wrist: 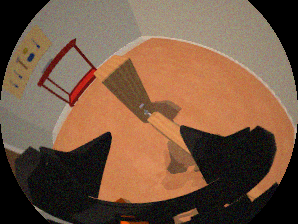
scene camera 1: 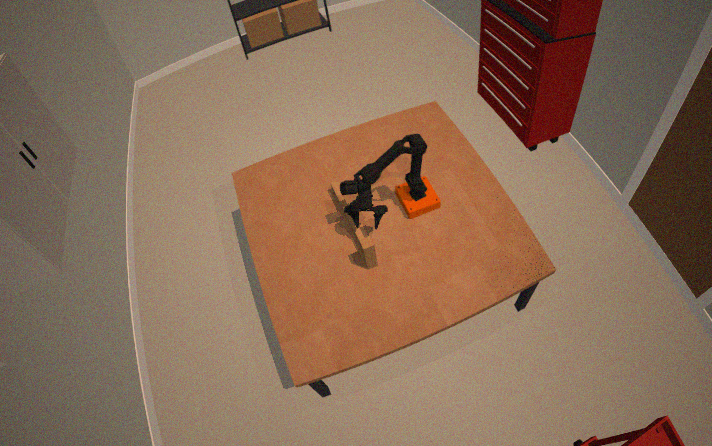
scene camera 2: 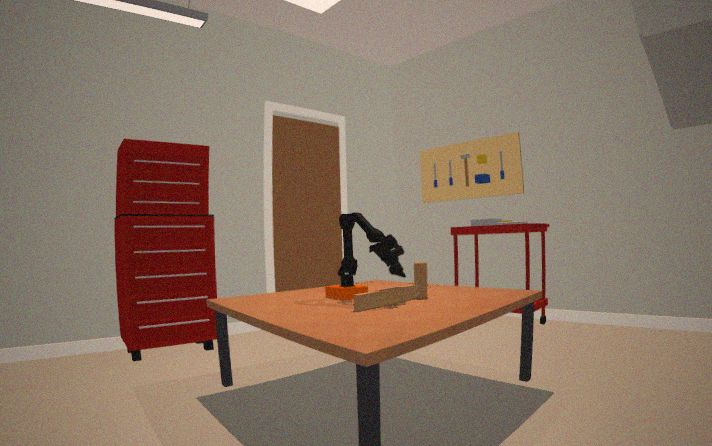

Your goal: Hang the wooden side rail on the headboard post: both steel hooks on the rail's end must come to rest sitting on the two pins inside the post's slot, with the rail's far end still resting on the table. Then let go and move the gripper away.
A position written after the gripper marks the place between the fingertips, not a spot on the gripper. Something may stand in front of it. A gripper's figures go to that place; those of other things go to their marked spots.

Scene:
The gripper (wrist: 146, 132): 10 cm from the lens. A wooden side rail (wrist: 171, 131) is 16 cm from the lens. A headboard post (wrist: 118, 74) is 12 cm from the lens. The marked spots on the headboard post and the wooden side rail are 13 cm apart.

